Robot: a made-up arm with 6 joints. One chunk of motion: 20 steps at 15 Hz.
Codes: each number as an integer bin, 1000 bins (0 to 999) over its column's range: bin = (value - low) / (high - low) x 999, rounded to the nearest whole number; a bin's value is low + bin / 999 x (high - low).
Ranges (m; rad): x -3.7..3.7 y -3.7..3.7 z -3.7..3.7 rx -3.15..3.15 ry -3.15..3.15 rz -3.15..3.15
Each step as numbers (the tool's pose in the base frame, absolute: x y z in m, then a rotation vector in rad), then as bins.
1 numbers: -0.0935 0.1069 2.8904 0.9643 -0.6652 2.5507
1 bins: 487 514 890 652 394 904
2 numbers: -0.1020 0.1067 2.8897 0.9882 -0.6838 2.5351
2 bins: 486 514 890 656 391 901
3 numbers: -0.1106 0.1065 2.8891 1.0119 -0.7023 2.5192
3 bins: 485 514 890 660 388 899
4 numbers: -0.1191 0.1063 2.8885 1.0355 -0.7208 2.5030
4 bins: 483 514 889 664 385 896
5 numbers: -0.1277 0.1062 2.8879 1.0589 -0.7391 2.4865
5 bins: 482 514 889 667 382 894
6 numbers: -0.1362 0.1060 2.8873 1.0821 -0.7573 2.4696
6 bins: 481 514 889 671 379 891
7 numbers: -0.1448 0.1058 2.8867 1.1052 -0.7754 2.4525
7 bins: 480 514 889 675 377 888
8 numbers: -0.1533 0.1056 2.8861 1.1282 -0.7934 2.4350
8 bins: 479 514 889 678 374 886
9 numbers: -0.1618 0.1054 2.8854 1.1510 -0.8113 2.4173
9 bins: 478 514 889 682 371 883
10 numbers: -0.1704 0.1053 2.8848 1.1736 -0.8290 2.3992
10 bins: 476 514 889 686 368 880
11 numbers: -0.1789 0.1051 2.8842 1.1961 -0.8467 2.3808
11 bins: 475 514 889 689 365 877
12 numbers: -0.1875 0.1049 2.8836 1.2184 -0.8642 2.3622
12 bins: 474 514 889 693 362 874
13 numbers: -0.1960 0.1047 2.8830 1.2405 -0.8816 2.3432
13 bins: 473 514 889 696 360 871
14 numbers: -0.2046 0.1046 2.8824 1.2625 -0.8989 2.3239
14 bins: 472 514 889 700 357 868
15 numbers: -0.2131 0.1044 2.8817 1.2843 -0.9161 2.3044
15 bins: 471 514 889 703 354 865
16 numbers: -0.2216 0.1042 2.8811 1.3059 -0.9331 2.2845
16 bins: 470 514 888 707 352 862
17 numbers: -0.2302 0.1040 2.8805 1.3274 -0.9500 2.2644
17 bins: 468 514 888 710 349 859
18 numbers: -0.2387 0.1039 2.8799 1.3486 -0.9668 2.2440
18 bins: 467 514 888 713 346 855
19 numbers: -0.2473 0.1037 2.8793 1.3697 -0.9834 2.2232
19 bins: 466 513 888 717 344 852
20 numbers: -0.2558 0.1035 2.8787 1.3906 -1.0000 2.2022
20 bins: 465 513 888 720 341 849
